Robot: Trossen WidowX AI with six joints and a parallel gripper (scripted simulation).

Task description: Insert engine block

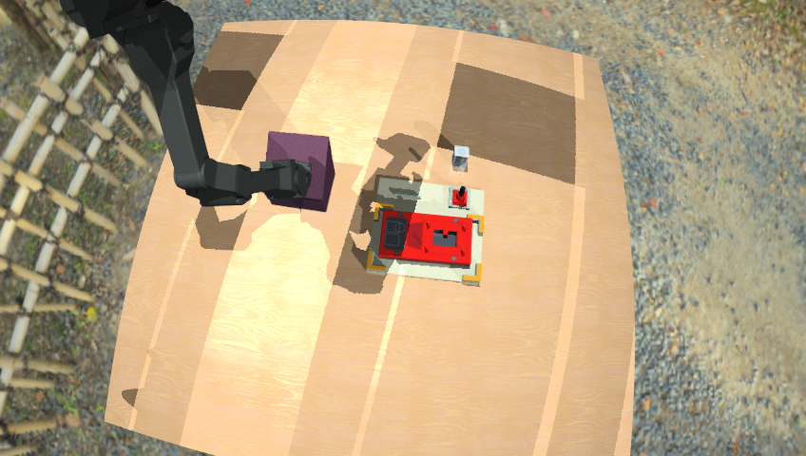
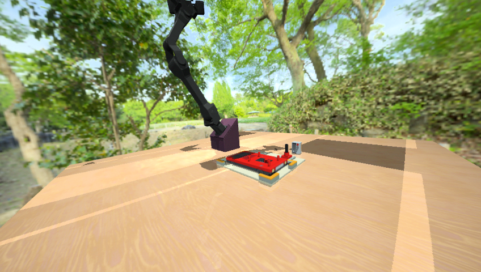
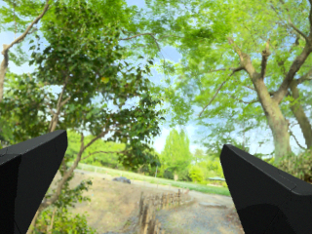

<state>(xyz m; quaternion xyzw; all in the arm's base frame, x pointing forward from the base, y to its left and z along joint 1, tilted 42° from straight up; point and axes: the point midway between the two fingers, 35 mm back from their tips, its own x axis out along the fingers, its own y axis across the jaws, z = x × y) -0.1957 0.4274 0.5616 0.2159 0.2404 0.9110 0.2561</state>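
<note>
Right now the grey engine block is 53 cm ahead of my gripper tip, 23 cm to the left of it and 81 cm below it. Also, from my gripper tip: black upright peg 55 cm ahead, 12 cm to the left, 80 cm below.
</note>
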